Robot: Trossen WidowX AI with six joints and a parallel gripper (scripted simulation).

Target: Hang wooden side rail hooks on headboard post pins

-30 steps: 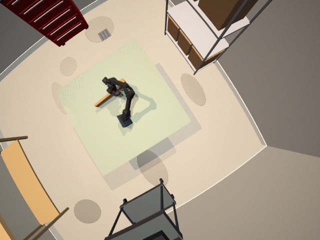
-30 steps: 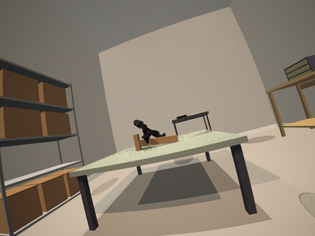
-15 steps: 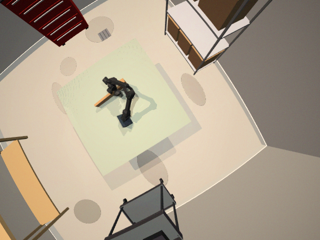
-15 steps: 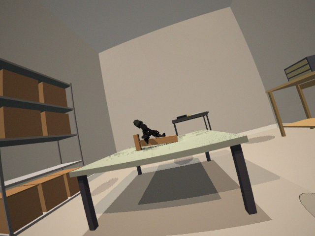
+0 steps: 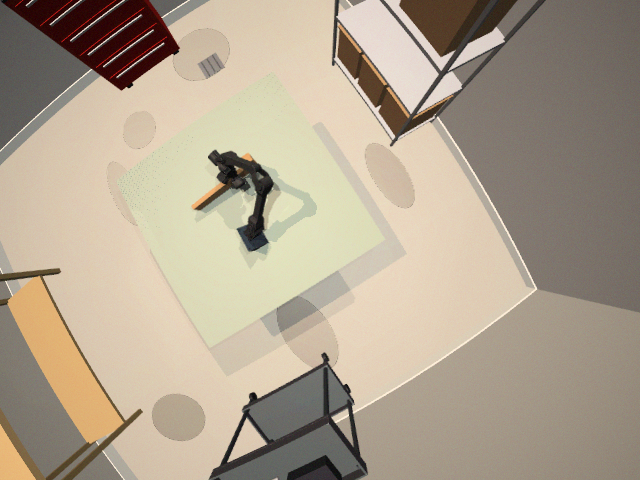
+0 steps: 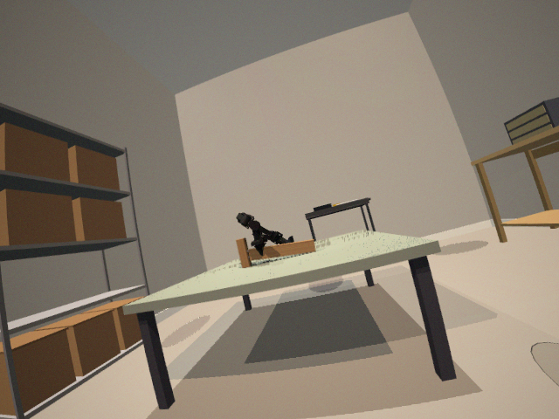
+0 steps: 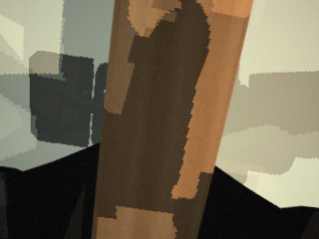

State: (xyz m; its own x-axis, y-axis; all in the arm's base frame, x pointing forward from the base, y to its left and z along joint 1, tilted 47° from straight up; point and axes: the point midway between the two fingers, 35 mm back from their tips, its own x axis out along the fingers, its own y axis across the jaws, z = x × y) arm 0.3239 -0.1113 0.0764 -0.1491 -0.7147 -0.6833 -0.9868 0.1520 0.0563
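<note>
Now: the headboard post 110 mm to the right of my gripper tip, 40 mm above it and 10 mm behind it.
</note>
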